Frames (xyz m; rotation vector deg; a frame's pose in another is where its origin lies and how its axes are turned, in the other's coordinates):
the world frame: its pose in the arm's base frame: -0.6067 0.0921 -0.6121 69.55 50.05 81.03
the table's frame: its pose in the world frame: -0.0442 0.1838 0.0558 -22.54 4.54 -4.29
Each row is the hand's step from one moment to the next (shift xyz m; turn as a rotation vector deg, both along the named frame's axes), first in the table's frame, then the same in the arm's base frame.
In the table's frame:
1: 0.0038 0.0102 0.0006 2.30 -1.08 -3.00
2: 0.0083 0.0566 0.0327 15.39 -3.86 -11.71
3: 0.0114 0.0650 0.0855 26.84 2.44 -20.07
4: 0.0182 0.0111 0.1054 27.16 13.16 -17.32
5: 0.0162 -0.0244 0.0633 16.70 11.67 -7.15
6: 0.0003 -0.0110 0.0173 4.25 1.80 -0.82
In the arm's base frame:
1: -0.0055 0.0027 0.0090 -1.77 2.61 -2.35
2: -0.0071 0.0004 0.0655 -7.11 16.51 -8.11
3: 0.0304 -0.0012 0.1036 -17.55 27.89 -6.59
4: 0.0784 0.0092 0.0730 -21.68 26.97 3.64
5: 0.0655 0.0138 0.0196 -12.63 15.98 7.16
6: 0.0205 0.0001 0.0014 -1.72 4.11 1.47

